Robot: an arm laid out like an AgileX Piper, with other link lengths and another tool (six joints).
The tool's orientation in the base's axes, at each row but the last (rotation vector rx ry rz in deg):
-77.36 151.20 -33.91
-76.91 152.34 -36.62
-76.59 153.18 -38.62
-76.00 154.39 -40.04
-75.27 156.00 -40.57
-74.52 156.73 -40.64
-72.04 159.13 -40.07
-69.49 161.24 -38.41
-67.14 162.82 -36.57
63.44 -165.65 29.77
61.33 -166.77 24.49
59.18 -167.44 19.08
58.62 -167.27 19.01
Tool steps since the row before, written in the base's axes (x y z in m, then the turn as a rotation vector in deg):
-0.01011 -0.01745 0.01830 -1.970 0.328 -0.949
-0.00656 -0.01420 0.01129 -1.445 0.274 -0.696
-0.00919 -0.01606 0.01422 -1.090 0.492 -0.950
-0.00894 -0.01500 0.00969 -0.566 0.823 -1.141
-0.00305 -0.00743 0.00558 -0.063 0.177 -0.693
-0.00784 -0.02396 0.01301 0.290 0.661 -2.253
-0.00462 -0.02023 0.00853 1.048 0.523 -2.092
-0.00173 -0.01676 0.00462 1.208 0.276 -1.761
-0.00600 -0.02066 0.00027 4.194 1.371 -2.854
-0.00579 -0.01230 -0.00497 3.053 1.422 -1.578
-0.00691 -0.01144 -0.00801 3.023 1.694 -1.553
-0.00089 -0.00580 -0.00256 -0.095 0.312 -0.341
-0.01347 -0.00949 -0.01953 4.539 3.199 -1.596
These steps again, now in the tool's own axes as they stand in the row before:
0.02128 -0.00876 -0.01456 0.843 2.031 0.228
0.01631 -0.00715 -0.00741 0.592 1.507 0.156
0.01992 -0.00751 -0.00957 0.172 1.464 0.401
0.01848 -0.00539 -0.00531 -0.438 1.332 0.578
0.00843 -0.00408 -0.00283 -0.204 0.429 0.538
0.02501 -0.01277 -0.00406 -1.048 1.082 1.824
0.01906 -0.01182 -0.00064 -1.435 0.399 1.879
0.01360 -0.01080 0.00190 -1.322 0.010 1.700
0.01834 -0.00924 0.00642 -4.380 -0.904 2.759
0.01174 -0.00329 0.00779 -3.404 -0.515 1.407
0.01172 -0.00193 0.01008 -3.551 -0.303 1.310
0.00404 -0.00335 0.00367 -0.151 0.361 0.264
0.01445 0.00485 0.02051 -5.676 -0.077 1.076

